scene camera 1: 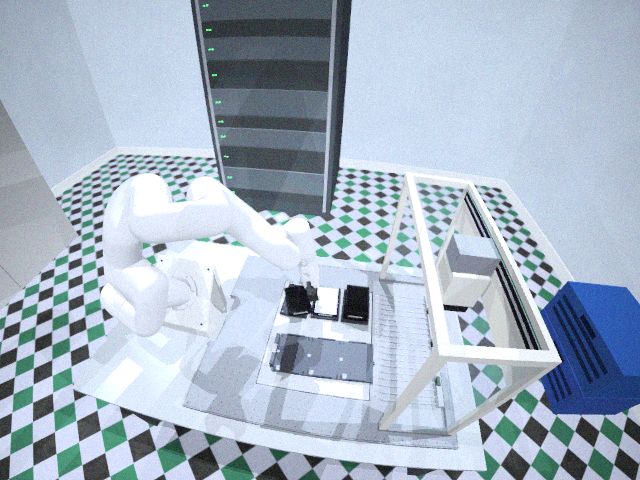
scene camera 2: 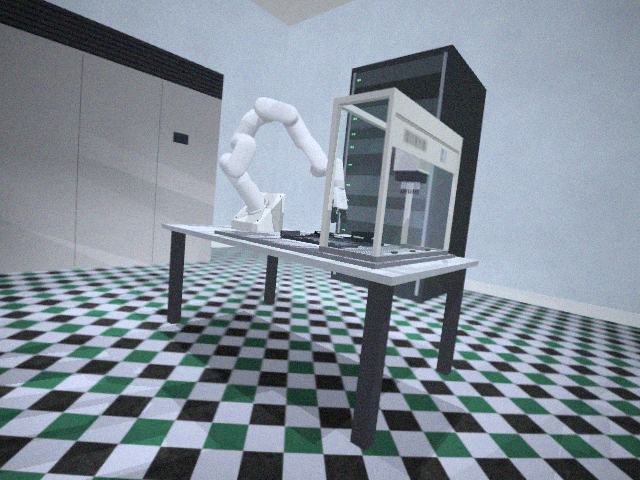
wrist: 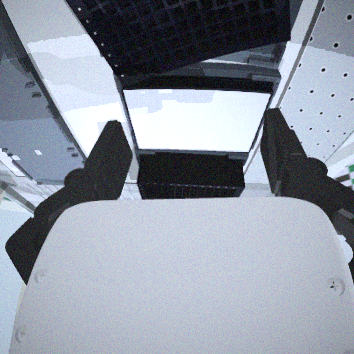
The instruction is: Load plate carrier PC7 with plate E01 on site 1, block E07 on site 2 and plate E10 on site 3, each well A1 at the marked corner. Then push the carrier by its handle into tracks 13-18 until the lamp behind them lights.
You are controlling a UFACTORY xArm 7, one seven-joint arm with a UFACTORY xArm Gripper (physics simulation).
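Seen in the pictures: gripper, fingertip midpoint: (scene camera 1: 314,290) (scene camera 2: 339,223) (wrist: 192,131); arm's base, link origin: (scene camera 1: 181,290) (scene camera 2: 258,206).
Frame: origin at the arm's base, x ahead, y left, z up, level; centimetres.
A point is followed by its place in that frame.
Observation:
A black gridded plate (scene camera 1: 296,300) @(x 38.7, y 7.9, z -9.6 cm) (wrist: 200,30) @(x 41.4, y 9.4, z -10.0 cm) sits turned askew at the left of a row of three holders. A white-topped piece (scene camera 1: 326,301) @(x 49.7, y 8.3, z -9.2 cm) (wrist: 197,120) @(x 49.3, y 9.2, z -9.2 cm) lies in the middle holder, and a black block-like piece (scene camera 1: 356,303) @(x 60.2, y 6.5, z -6.8 cm) (wrist: 192,175) @(x 56.4, y 8.7, z -7.6 cm) in the right one. Their labels cannot be read. My gripper (scene camera 1: 311,295) @(x 45.1, y 8.9, z -3.9 cm) (scene camera 2: 338,215) @(x 45.1, y 8.9, z -3.9 cm) (wrist: 192,131) @(x 45.1, y 8.9, z -3.9 cm) is open and empty, pointing down above the row; in the wrist view its fingers stand either side of the white-topped piece. The flat grey carrier (scene camera 1: 330,357) @(x 52.1, y -12.8, z -10.8 cm) (wrist: 32,107) @(x 47.7, y -8.4, z -10.8 cm) lies in front of the row, with small clips on it.
Ribbed tracks (scene camera 1: 395,330) @(x 74.6, y -0.9, z -11.5 cm) run to the right of the carrier, under a cream frame enclosure (scene camera 1: 436,310) @(x 67.7, y -26.1, z 36.1 cm) (scene camera 2: 388,170) @(x 87.6, y -34.3, z 14.0 cm). A grey pipetting head (scene camera 1: 471,254) @(x 80.7, y -9.2, z 34.1 cm) (scene camera 2: 409,167) hangs inside. A small green spot (scene camera 1: 437,381) shows at the tracks' right side.

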